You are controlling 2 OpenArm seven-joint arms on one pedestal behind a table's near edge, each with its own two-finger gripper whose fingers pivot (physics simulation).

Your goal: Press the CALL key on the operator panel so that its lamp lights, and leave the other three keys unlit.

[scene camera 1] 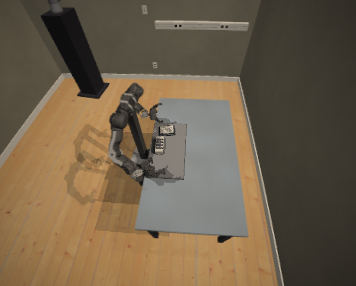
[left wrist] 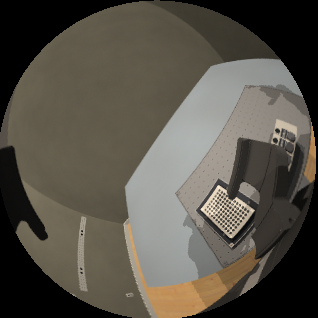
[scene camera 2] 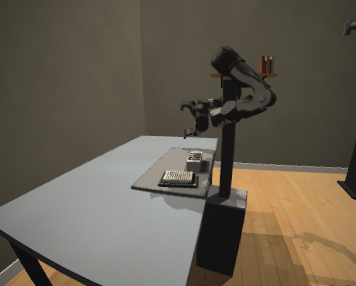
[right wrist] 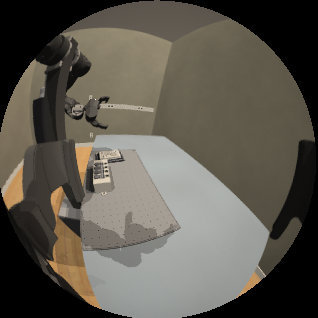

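The operator panel, a small pale box with dark keys and round parts on top, stands on the grey perforated board. Its key labels are too small to read, and no lit lamp can be made out. My left gripper is open and empty, above the board's end beyond the white holed block. My right gripper is open and empty, above the board's other end. Both are apart from the panel. In scene camera 2 the two grippers overlap.
A white block with many holes sits in a dark tray beside the panel. Both stand on the grey board, on the blue-grey table.
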